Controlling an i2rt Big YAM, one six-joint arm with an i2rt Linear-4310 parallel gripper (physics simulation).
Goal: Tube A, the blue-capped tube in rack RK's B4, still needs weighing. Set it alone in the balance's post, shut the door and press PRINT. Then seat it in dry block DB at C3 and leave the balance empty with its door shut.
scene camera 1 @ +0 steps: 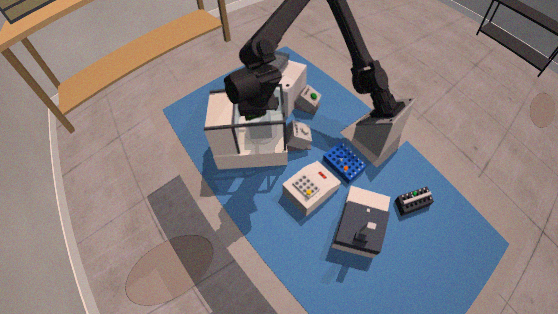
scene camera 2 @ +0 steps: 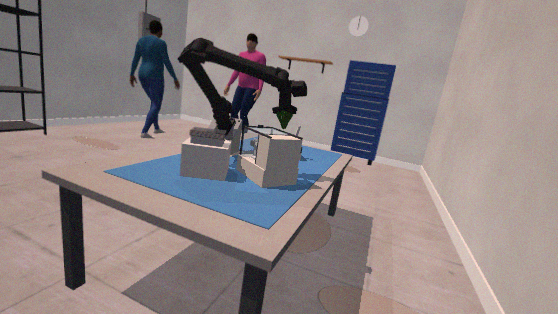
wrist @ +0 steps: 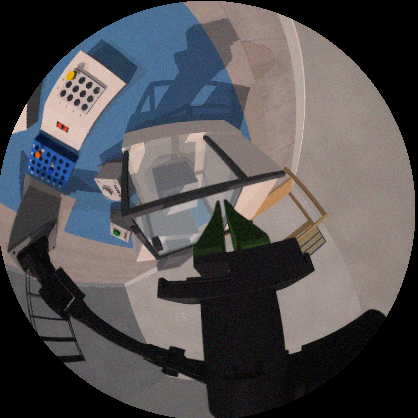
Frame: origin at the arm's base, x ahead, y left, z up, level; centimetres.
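Seen in the pictures: gripper, between the fingertips: (scene camera 1: 247, 118) (scene camera 2: 283, 128) (wrist: 221, 203); arm's base, origin of its link: (scene camera 1: 388, 111) (scene camera 2: 225, 126) (wrist: 32, 251).
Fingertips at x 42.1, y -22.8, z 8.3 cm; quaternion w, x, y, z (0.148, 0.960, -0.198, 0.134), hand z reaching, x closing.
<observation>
Offsets run from my fingertips to a thing's middle. "pt": to the spot under its first point. Level surfaces: height alone.
My gripper (scene camera 1: 255, 117) (scene camera 2: 284, 126) (wrist: 221, 203) is shut and empty, its green fingertips together, above the glass-topped part of the balance. The balance @[dx -7.0, dy -3.5, dz -11.4 cm] (scene camera 1: 218, 112) (scene camera 2: 282, 161) (wrist: 172, 128) is a white housing with glass panes and dark rails. A dark handle @[pt dx -10.4, dy +0.6, dz -0.5 cm] (wrist: 157, 243) shows at its glass in the wrist view; I cannot tell whether the door is fully shut. The blue rack @[pt dx -20.5, dy +28.0, dz -20.1 cm] (scene camera 1: 356, 175) holds a small blue cap @[dx -20.9, dy +20.3, dz -19.4 cm] (scene camera 1: 341, 158) (wrist: 51, 166) and an orange cap @[dx -18.4, dy +24.3, dz -17.6 cm] (scene camera 1: 346, 168) (wrist: 37, 155). The white block (scene camera 1: 320, 192) (wrist: 102, 120) has a hole grid, red display and yellow cap. The PRINT box @[pt dx -15.7, dy +5.7, dz -15.4 cm] (scene camera 1: 300, 134) (wrist: 108, 188) stands beside the balance.
A green-button box @[dx -28.4, dy -15.0, dz -13.1 cm] (scene camera 1: 310, 100) (wrist: 120, 231) and a white box (scene camera 1: 296, 80) (scene camera 2: 205, 161) stand near the balance. A dark-lidded device @[pt dx -3.3, dy +42.6, dz -7.7 cm] (scene camera 1: 362, 225) and a black rack @[dx -29.0, dy +49.6, dz -20.2 cm] (scene camera 1: 414, 201) with a green cap stand further off on the blue mat @[dz -22.6 cm] (scene camera 1: 430, 250). Two people stand beyond the table.
</observation>
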